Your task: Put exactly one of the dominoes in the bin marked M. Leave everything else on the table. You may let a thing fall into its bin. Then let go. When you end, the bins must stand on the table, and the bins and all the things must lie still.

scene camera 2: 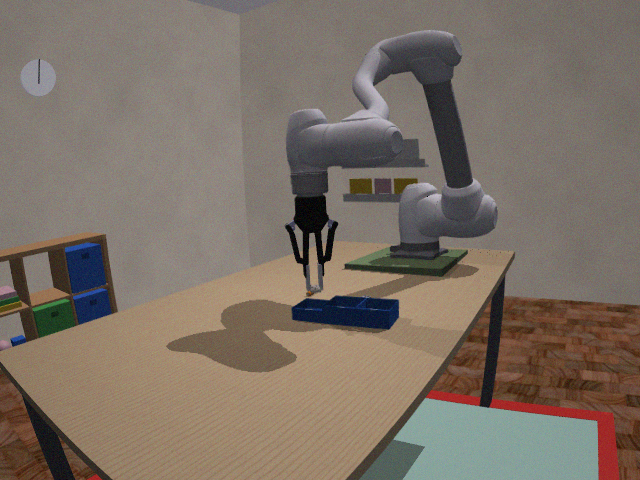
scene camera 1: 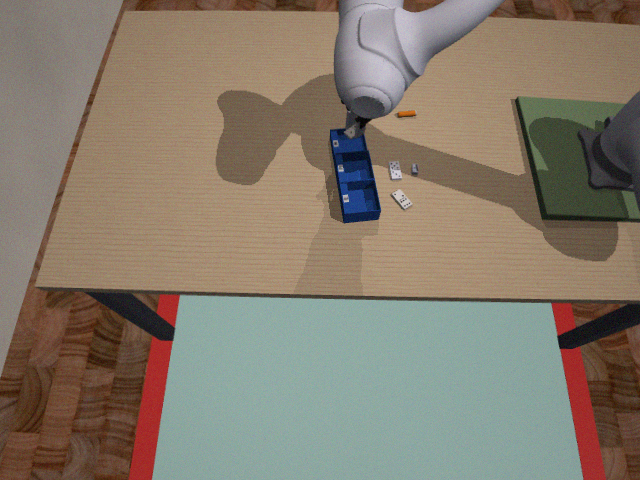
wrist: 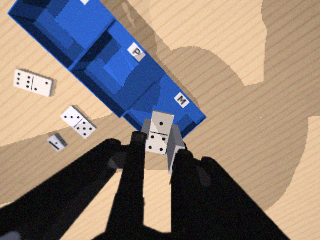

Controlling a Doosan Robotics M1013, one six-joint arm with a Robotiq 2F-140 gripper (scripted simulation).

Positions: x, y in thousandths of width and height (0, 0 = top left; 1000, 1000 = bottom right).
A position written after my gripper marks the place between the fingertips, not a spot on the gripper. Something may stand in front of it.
Note:
In view: my gripper (scene camera 2: 491, 603), a blue three-part bin (scene camera 1: 568, 409), a white domino (wrist: 505, 510) and a white domino (wrist: 73, 331).
The blue three-part bin also shows in scene camera 2 (scene camera 2: 532, 647) and in the wrist view (wrist: 255, 181). My gripper also shows in the wrist view (wrist: 498, 552).

